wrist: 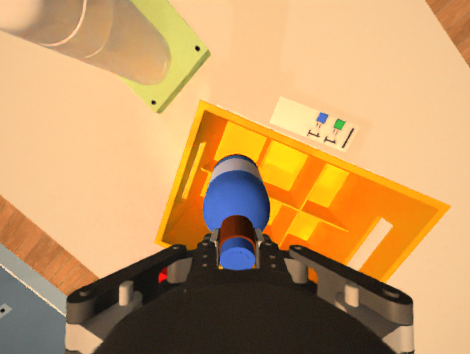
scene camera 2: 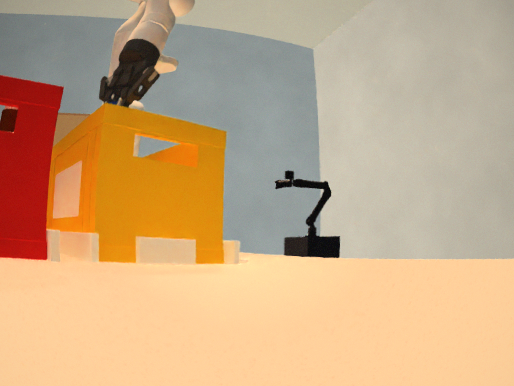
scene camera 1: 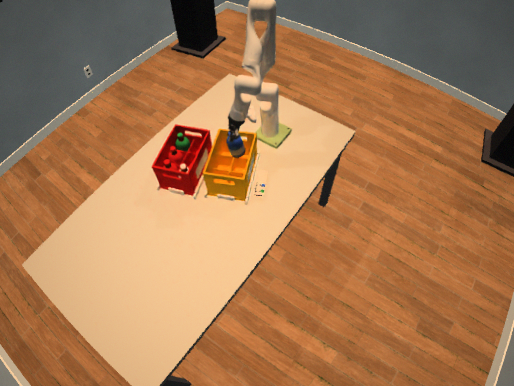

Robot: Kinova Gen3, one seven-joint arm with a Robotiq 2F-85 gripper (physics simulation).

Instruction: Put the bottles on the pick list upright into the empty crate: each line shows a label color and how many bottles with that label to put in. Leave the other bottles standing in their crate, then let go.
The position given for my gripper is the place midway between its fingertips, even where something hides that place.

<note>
In view: my gripper (scene camera 2: 108, 122), a blue bottle (wrist: 236, 201) and a pick list (wrist: 288, 114).
My gripper is seen too in the wrist view (wrist: 236, 238).
</note>
